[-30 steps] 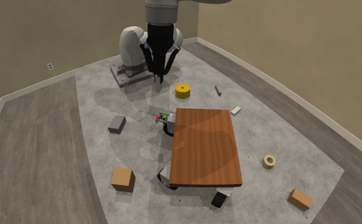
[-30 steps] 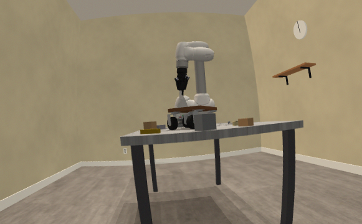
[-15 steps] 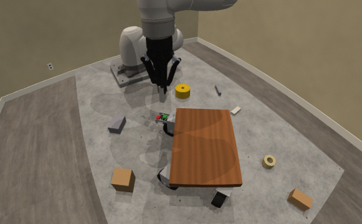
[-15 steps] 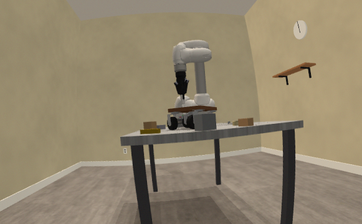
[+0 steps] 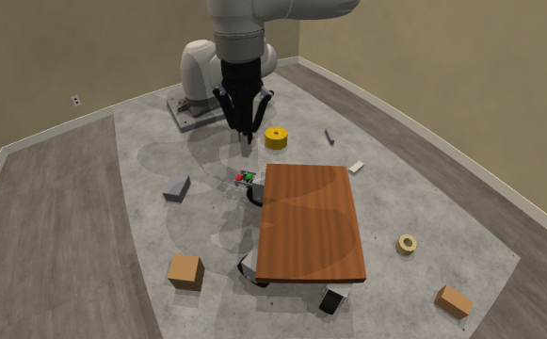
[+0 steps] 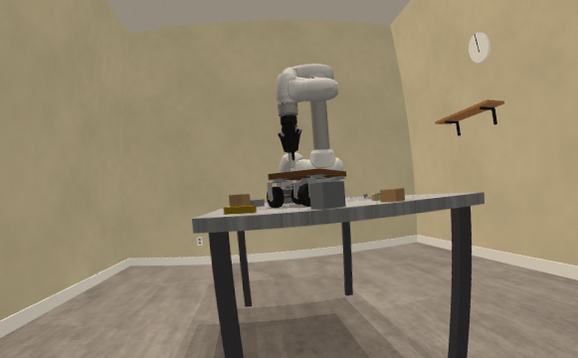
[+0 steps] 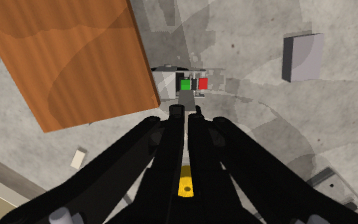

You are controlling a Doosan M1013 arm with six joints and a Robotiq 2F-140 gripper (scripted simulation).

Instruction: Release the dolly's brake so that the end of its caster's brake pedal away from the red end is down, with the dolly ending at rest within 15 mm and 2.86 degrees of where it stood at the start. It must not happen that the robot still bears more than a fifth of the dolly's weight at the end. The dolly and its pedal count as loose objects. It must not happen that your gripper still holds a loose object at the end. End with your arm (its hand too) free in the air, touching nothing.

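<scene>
The brake pedal is 12 cm below my hand, 1 cm to the right of it and 1 cm behind it. Also, from my hand: grey block 18 cm below, 16 cm behind, 15 cm to the right; white block 33 cm to the left, 19 cm below, 12 cm ahead; yellow cylinder 22 cm to the left, 18 cm below, 15 cm behind.
</scene>
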